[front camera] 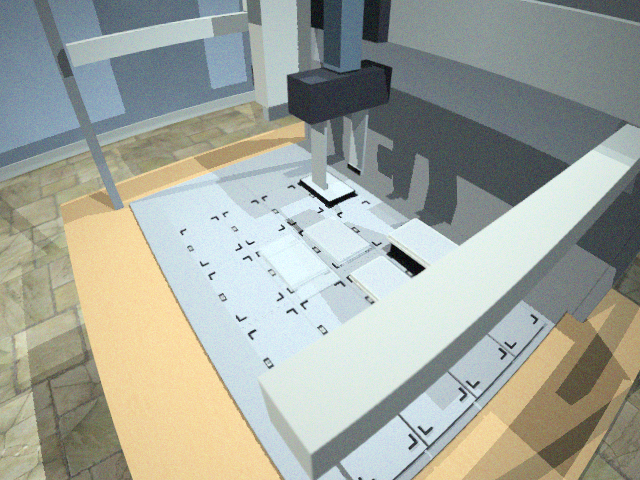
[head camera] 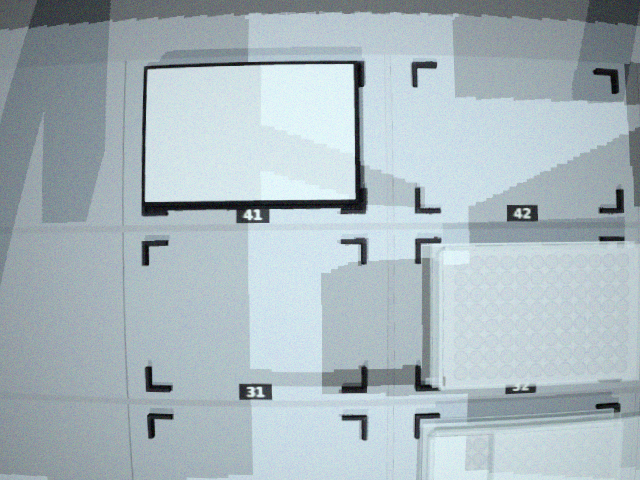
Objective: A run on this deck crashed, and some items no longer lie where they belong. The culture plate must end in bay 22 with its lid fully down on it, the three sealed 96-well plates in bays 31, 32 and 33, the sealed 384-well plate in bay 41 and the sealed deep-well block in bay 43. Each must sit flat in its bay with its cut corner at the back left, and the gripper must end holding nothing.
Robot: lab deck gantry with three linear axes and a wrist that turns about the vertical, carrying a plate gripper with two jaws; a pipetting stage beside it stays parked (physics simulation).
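Pixels of known places: gripper, between the fingertips: (front camera: 338, 177); robot's base, origin of its link: (front camera: 181, 232).
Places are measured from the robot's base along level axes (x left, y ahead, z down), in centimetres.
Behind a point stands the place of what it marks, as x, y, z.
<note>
My gripper (front camera: 338, 178) @[25.7, 23.4, -16.0] is open and empty, raised high above bay 32; its jaws do not show in the head view. A clear 96-well plate (front camera: 338, 238) @[25.8, 24.1, -1.6] (head camera: 537, 315) @[25.8, 22.9, -1.6] lies at bay 32, a little right in the head view; I cannot tell whether it is stacked. Another pale plate (front camera: 379, 276) @[25.4, 36.9, -1.4] lies at bay 33. The third 96-well plate cannot be told apart. The white-topped, black-sided 384-well plate (front camera: 336, 192) @[36.2, 10.5, -1.4] (head camera: 206, 134) @[36.3, 4.0, -1.4] lies in bay 41. The deep-well block (front camera: 423, 240) @[35.8, 37.8, -5.6] is at bay 43. The culture plate (front camera: 294, 258) (head camera: 449, 454) is at bay 22, its clear lid apparently shifted right.
Bay 31 (head camera: 255, 392) @[21.1, 6.4, 0.0] and bay 42 (head camera: 522, 213) @[31.8, 22.8, 0.0] show their corner marks with no labware on them. A thick pale beam (front camera: 444, 304) @[-1.4, 62.3, -40.0] crosses the front view and hides part of the deck. The blue-grey gantry column (front camera: 342, 36) @[24.0, 25.3, -41.0] stands above the gripper.
</note>
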